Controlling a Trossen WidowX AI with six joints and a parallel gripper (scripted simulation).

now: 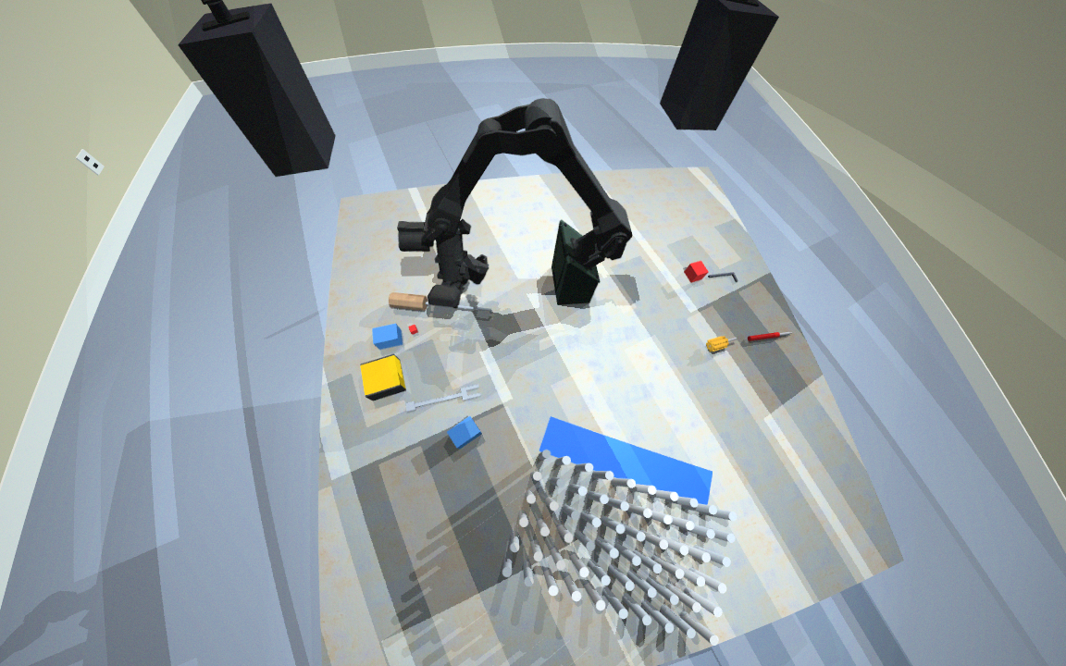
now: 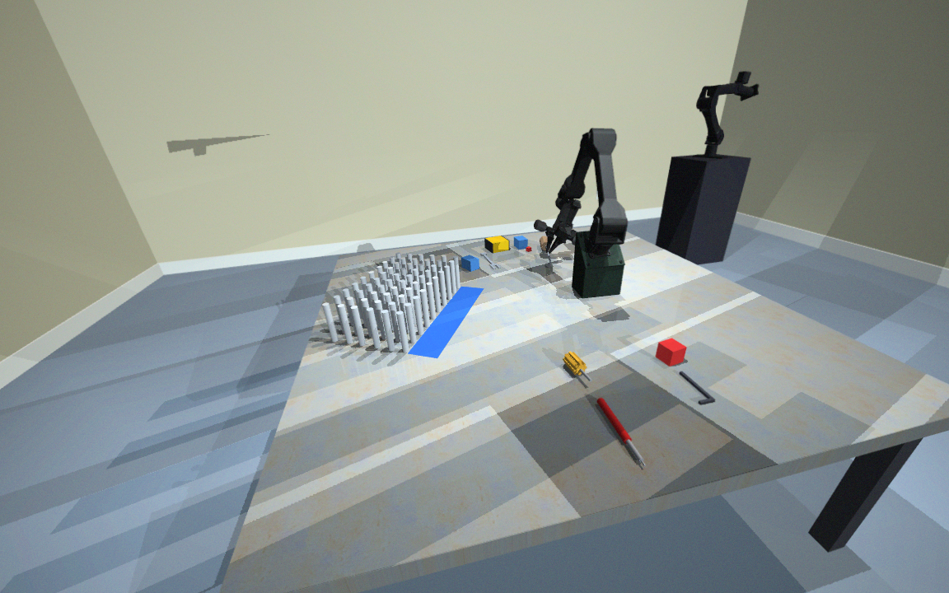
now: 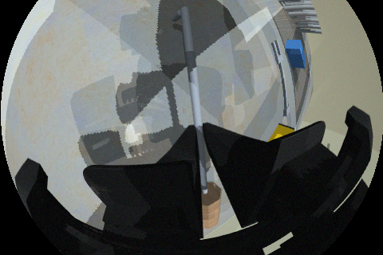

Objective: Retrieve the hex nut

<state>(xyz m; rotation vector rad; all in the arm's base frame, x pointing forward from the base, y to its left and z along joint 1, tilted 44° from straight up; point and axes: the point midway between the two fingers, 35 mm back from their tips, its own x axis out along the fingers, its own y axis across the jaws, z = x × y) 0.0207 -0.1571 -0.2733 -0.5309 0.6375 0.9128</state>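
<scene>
The tiny red cube is 40 mm ahead of my gripper tip, 110 mm to the right of it and 20 mm below it. The rest, counted from my gripper tip: stubby yellow screwdriver 200 mm ahead, 660 mm to the left, 10 mm below; blue taped strip 430 mm ahead, 340 mm to the left, 30 mm below; small wrench 220 mm ahead, 50 mm to the right, 20 mm below.
</scene>
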